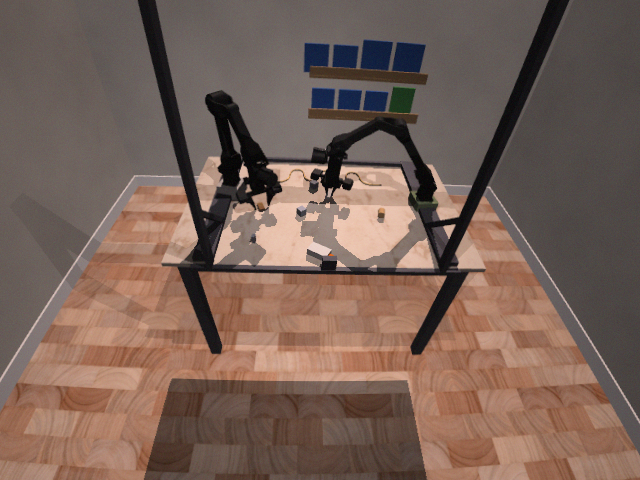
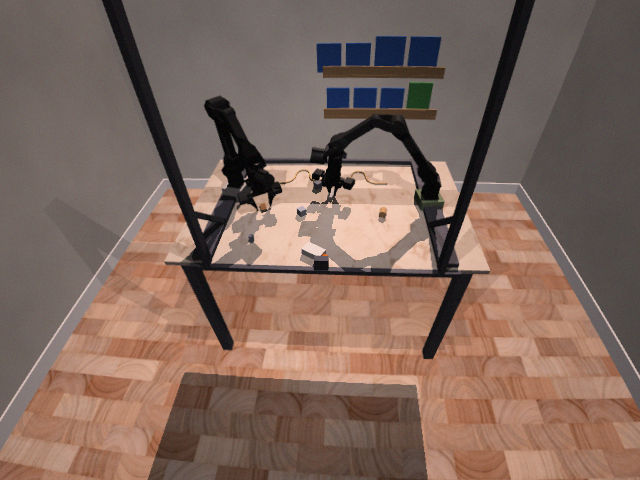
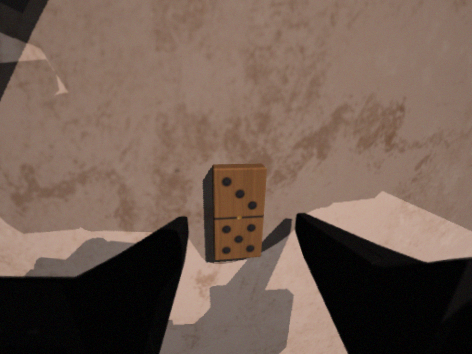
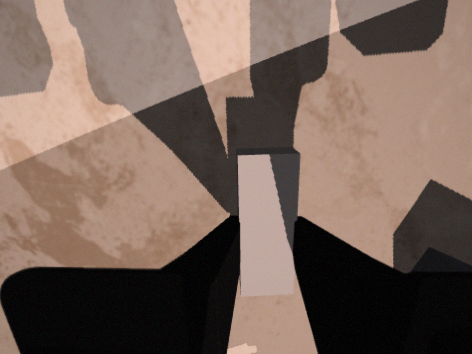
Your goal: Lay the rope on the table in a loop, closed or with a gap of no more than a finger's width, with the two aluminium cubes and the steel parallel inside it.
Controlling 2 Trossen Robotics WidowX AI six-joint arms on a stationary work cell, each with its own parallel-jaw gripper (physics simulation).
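Places are measured from the left arm's base along level axes (x back, y right, z up), in millimetres.
Pixels of known places: left gripper, fingertip midpoint: (image 1: 262,207) (image 2: 264,208) (image 3: 242,223); right gripper, fingertip midpoint: (image 1: 329,194) (image 2: 332,194) (image 4: 265,226); left arm's base at its link origin: (image 1: 231,181) (image 2: 236,183); right arm's base at its link origin: (image 1: 424,197) (image 2: 429,195).
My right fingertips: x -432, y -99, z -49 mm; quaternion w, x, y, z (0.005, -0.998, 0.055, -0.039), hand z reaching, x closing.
Ahead of a thing's pixels: the offset from my right fingertips to its top centre. "*": to the spot under its first point.
The yellow-brown rope @(* dx +199, dy -169, dz -2 mm) (image 1: 297,171) (image 2: 303,171) lies wavy and open along the back of the table; its middle is hidden behind my right arm. One aluminium cube @(dx +88, dy +163, dz +23 mm) (image 1: 301,210) (image 2: 301,210) sits near the middle, the other @(dx +83, dy -47, dz +23 mm) (image 1: 313,184) (image 2: 316,186) in shade near the rope. My right gripper (image 1: 329,195) (image 2: 331,195) (image 4: 265,226) is shut on the steel parallel @(dx +0, dy +3, dz +9 mm) (image 4: 262,250), which it holds above the table. My left gripper (image 1: 261,207) (image 2: 263,208) (image 3: 242,223) is open around a wooden domino @(dx +269, dy +168, dz +1 mm) (image 3: 239,200), with a gap on both sides of it.
A small orange-brown block @(dx -247, dy +75, dz +23 mm) (image 1: 381,212) (image 2: 382,211) stands at the right. A white block @(dx -47, dy +379, dz +21 mm) (image 1: 318,250) (image 2: 313,251) and a black box @(dx -87, dy +435, dz +50 mm) (image 1: 328,262) (image 2: 321,262) lie at the front edge. A small dark object @(dx +221, dy +378, dz +26 mm) (image 1: 253,238) (image 2: 251,238) lies at the front left.
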